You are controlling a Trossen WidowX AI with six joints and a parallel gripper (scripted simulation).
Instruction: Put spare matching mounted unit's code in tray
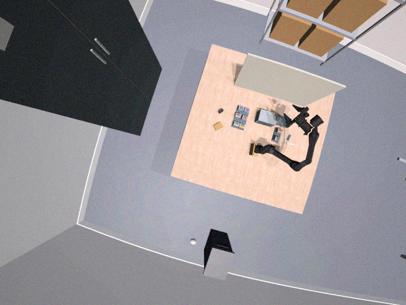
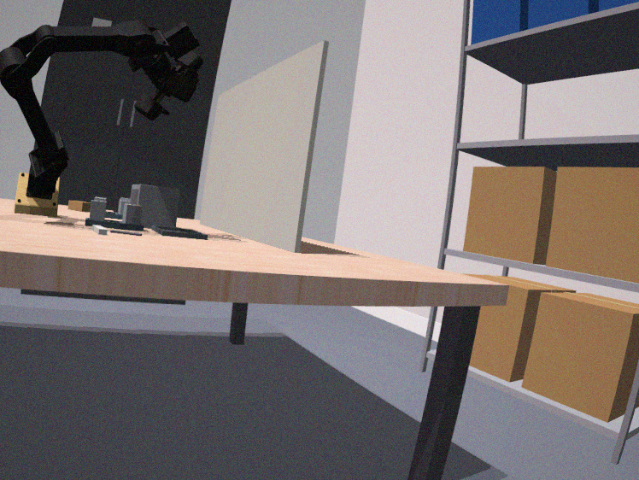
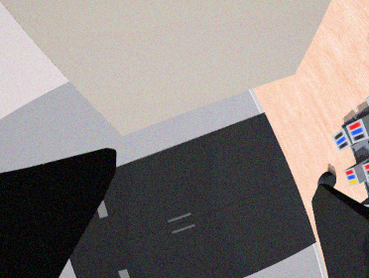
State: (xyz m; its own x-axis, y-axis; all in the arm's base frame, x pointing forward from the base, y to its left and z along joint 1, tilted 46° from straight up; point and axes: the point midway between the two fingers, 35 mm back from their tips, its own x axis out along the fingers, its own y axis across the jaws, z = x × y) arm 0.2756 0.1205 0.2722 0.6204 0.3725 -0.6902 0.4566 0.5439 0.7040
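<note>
The grey spare block is 28 cm below my gripper tip, 23 cm to the left of it and 2 cm ahead of it. The rest, counted from my gripper tip: grey mounted unit: 27 cm below, 6 cm to the left, 2 cm behind; flat dark tray: 32 cm below, 13 cm to the right, 1 cm ahead; tall beige panel: 22 cm ahead, 10 cm below, 3 cm to the left.
</note>
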